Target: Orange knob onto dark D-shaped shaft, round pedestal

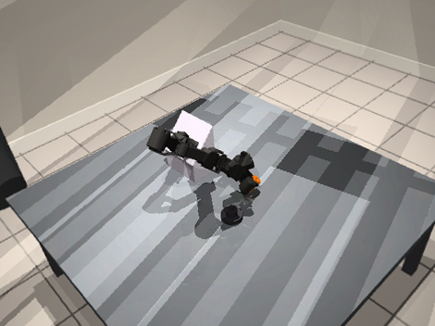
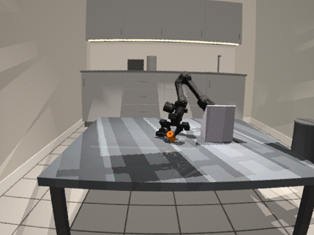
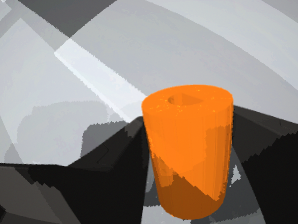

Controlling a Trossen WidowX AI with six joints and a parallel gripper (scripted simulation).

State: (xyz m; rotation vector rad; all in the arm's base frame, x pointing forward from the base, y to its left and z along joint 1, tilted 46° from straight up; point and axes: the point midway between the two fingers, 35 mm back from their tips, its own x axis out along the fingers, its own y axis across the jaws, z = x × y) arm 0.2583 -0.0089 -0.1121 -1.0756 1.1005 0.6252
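Now: the round dark pedestal 3 cm ahead of my gripper tip, 18 cm to the right of it and 1 cm below it. Also, from my gripper tip: orange knob 1 cm behind, 1 cm to the right.
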